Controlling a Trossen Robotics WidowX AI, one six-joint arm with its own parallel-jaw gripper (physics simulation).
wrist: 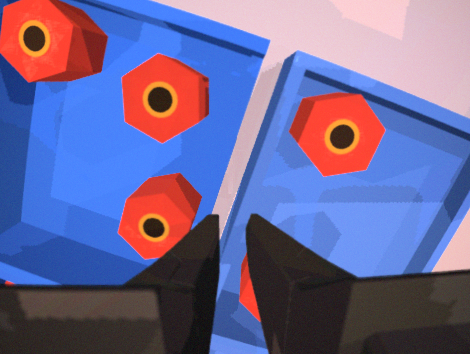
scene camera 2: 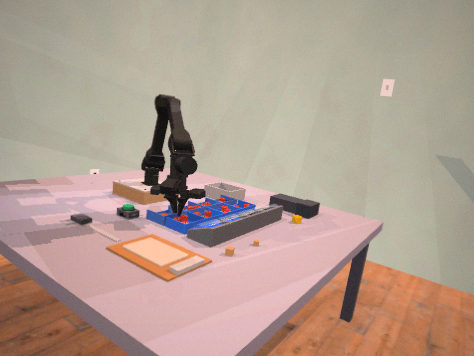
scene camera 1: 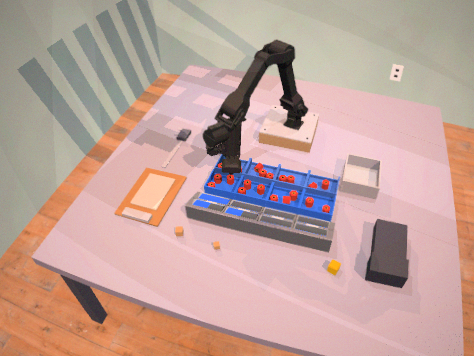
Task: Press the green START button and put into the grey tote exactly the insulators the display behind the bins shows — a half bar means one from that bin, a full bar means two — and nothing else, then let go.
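My gripper [scene camera 1: 231,171] [scene camera 2: 177,213] [wrist: 232,225] is low over the back left blue bin. Its fingers are nearly shut with a narrow gap, and blue bin wall shows between them. One red insulator [wrist: 341,135] stands in that bin; another [wrist: 248,295] is partly hidden behind the right finger. Three insulators, one of them here [wrist: 161,98], stand in the front left bin. The display [scene camera 1: 257,230] [scene camera 2: 245,226] has blue bars in its first panel [scene camera 1: 203,204] and second panel [scene camera 1: 234,212]. The grey tote [scene camera 1: 363,190] [scene camera 2: 220,194] looks empty. The green START button [scene camera 2: 128,207] shows in scene camera 2.
The display stands in front of the bins. A black box [scene camera 1: 389,250] [scene camera 2: 295,205] is at the right. A yellow cube [scene camera 1: 334,267] [scene camera 2: 297,219], small orange cubes [scene camera 1: 179,231] [scene camera 2: 229,251] and an orange clipboard [scene camera 1: 172,200] [scene camera 2: 200,273] lie in front and left.
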